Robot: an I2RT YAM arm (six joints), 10 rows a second.
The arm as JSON. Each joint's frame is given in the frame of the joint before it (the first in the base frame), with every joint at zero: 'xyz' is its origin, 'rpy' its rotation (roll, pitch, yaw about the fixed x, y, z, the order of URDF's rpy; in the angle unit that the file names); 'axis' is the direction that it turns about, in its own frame. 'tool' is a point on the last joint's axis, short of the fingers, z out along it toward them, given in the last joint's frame.
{
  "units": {
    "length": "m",
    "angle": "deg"
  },
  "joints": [
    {
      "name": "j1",
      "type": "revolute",
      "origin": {
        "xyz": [
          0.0,
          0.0,
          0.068
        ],
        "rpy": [
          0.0,
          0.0,
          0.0
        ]
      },
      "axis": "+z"
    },
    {
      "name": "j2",
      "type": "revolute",
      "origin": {
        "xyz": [
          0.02,
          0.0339,
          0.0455
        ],
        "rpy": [
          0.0,
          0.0,
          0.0
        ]
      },
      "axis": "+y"
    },
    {
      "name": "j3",
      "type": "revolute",
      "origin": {
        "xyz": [
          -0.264,
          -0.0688,
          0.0
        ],
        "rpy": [
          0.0,
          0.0,
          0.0
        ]
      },
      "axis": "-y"
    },
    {
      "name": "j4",
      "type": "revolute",
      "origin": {
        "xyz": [
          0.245,
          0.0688,
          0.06
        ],
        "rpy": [
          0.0,
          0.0,
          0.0
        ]
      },
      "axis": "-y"
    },
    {
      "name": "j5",
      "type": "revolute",
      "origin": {
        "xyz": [
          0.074,
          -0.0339,
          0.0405
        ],
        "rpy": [
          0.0,
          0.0,
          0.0
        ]
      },
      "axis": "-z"
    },
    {
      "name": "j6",
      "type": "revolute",
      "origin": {
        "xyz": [
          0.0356,
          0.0,
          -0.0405
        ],
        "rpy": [
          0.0,
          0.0,
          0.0
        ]
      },
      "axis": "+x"
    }
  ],
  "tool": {
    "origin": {
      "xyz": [
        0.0,
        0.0,
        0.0
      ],
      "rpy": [
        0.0,
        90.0,
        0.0
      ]
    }
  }
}
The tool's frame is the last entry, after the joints.
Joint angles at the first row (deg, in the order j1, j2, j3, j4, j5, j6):
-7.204 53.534 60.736 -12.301 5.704 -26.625
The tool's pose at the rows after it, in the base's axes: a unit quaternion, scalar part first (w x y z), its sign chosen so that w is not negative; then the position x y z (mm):
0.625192 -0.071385 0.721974 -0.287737 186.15 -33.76 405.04
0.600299 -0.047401 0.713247 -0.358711 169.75 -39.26 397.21
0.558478 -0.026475 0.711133 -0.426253 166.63 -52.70 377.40
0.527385 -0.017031 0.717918 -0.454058 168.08 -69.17 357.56
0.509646 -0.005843 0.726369 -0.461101 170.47 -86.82 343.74
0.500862 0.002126 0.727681 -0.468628 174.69 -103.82 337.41
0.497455 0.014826 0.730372 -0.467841 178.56 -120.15 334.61
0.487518 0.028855 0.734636 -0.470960 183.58 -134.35 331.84
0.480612 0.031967 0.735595 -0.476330 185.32 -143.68 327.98
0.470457 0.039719 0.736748 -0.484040 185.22 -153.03 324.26
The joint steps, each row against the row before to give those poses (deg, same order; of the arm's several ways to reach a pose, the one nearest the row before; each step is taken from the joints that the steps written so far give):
-1.056 -4.305 -2.541 0.261 5.087 -3.159
-1.227 -4.039 -3.681 1.398 6.776 -4.481
-3.677 -1.505 -5.370 4.390 4.487 -4.922
-5.177 0.347 -4.135 3.347 -1.037 -2.208
-5.362 1.661 -2.202 2.459 -3.072 -0.175
-4.399 2.722 -0.618 3.165 -2.811 -0.442
-3.784 2.994 0.523 2.024 -2.643 0.789
-2.468 3.163 0.879 1.487 -0.625 0.441
-1.761 1.762 -0.084 1.673 -0.789 -0.525
-1.843 1.494 -0.089 1.321 -0.178 -0.439

